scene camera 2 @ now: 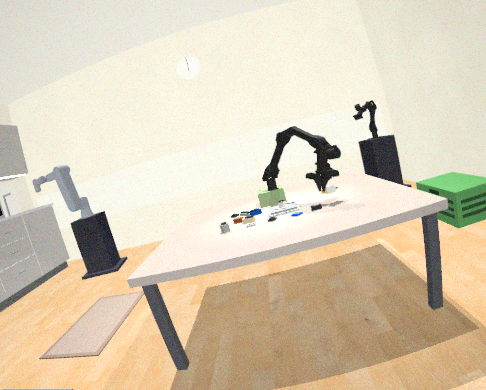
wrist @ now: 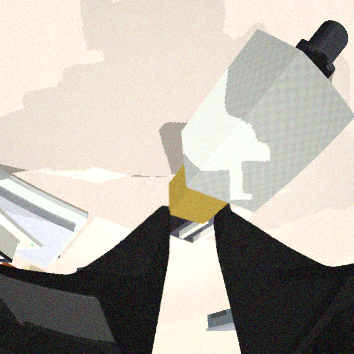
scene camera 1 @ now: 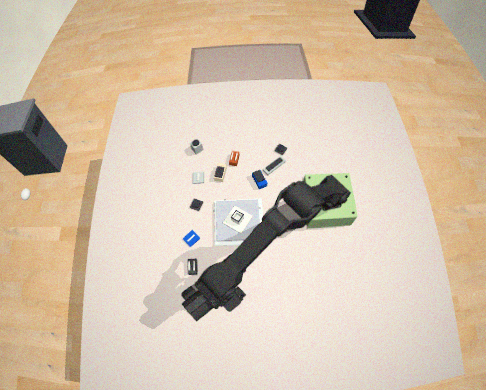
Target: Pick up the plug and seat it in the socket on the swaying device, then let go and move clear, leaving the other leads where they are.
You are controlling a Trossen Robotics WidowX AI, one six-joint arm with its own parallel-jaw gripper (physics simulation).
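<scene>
The plug (scene camera 2: pixel 332 190) (wrist: pixel 265 120) has a pale grey block body, a yellow nose and a black stub at its far end. My gripper (scene camera 2: pixel 323 190) (wrist: pixel 192 214) is shut on its yellow nose, holding the plug above the table, with its body tilted away from the fingers. In scene camera 1 the arm hides the fingertips and plug. The swaying device (scene camera 1: pixel 222 206) (scene camera 2: pixel 286 211) (wrist: pixel 56 236) is a blue-grey platform in a white frame. It bears a cream tile (scene camera 1: pixel 228 221) with a square, dark-rimmed socket. The gripper is apart from the device.
A black block (scene camera 1: pixel 192 266) (scene camera 2: pixel 316 207) lies near the hand. A blue piece (scene camera 1: pixel 191 238) (scene camera 2: pixel 297 214), a dark square (scene camera 1: pixel 196 204), an orange block (scene camera 1: pixel 234 158), a blue block (scene camera 1: pixel 259 179) and a grey cylinder (scene camera 1: pixel 196 146) lie around the device. The arm stands on a green base (scene camera 1: pixel 340 217) (scene camera 2: pixel 271 198).
</scene>
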